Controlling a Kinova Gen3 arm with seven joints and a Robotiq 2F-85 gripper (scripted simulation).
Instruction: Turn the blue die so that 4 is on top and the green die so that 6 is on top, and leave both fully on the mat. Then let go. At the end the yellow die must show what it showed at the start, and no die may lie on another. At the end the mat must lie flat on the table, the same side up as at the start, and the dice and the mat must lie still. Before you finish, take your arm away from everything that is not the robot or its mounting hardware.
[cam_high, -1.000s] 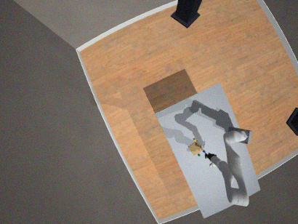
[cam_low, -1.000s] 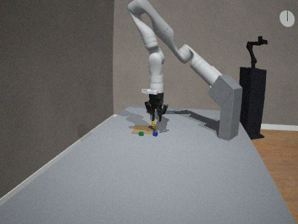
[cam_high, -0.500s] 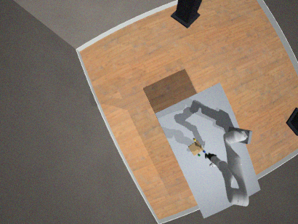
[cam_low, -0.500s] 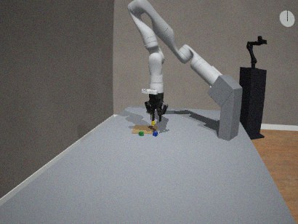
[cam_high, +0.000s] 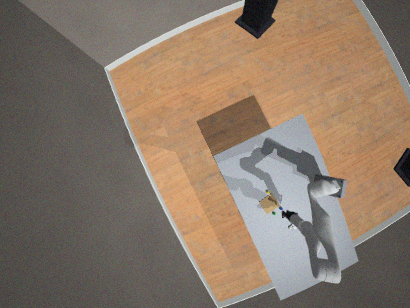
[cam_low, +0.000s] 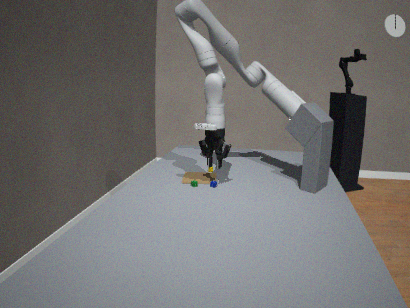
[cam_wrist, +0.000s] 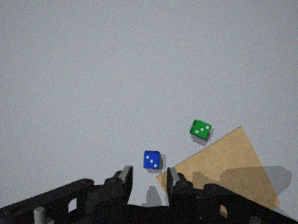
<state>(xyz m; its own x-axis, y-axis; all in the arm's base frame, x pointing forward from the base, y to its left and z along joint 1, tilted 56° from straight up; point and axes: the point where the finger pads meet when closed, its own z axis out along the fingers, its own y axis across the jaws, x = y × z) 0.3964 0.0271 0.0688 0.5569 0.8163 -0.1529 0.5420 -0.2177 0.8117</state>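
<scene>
Now: the blue die 80 mm below my hand. The rest, counted from my hand: green die: 80 mm below, 80 mm ahead, 20 mm to the right; tan mat: 110 mm to the right, 90 mm below, 40 mm ahead; yellow die: 200 mm to the right, 80 mm below, 30 mm behind.
</scene>
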